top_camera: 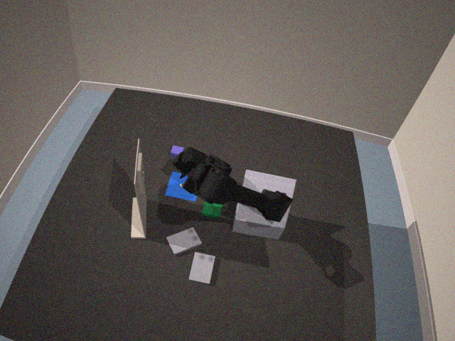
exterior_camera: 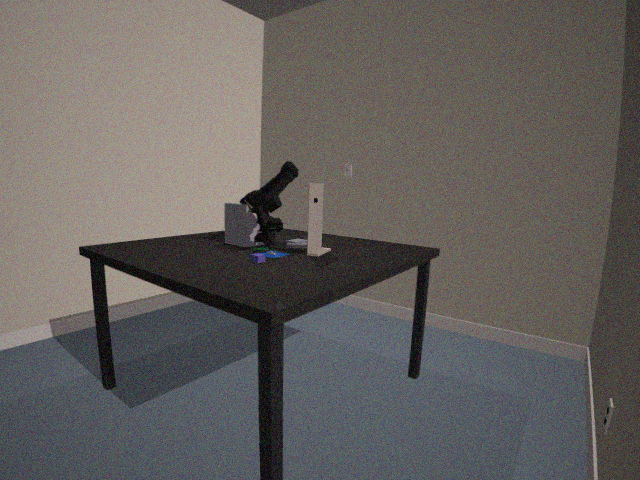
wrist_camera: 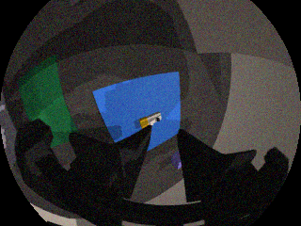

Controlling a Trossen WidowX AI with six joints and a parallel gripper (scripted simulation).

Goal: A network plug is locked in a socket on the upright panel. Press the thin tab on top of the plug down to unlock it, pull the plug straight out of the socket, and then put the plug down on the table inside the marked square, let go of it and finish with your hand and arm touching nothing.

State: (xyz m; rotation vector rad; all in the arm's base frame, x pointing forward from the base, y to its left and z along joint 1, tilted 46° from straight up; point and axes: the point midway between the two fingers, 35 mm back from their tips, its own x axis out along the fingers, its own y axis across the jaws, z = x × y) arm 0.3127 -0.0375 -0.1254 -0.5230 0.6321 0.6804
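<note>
The network plug is 20 mm below my gripper tip. The rest, counted from my gripper tip: flat green square: 120 mm behind, 80 mm to the left, 30 mm below; purple cube: 50 mm ahead, 160 mm to the right, 20 mm below; blue marked square: 30 mm below.
</note>
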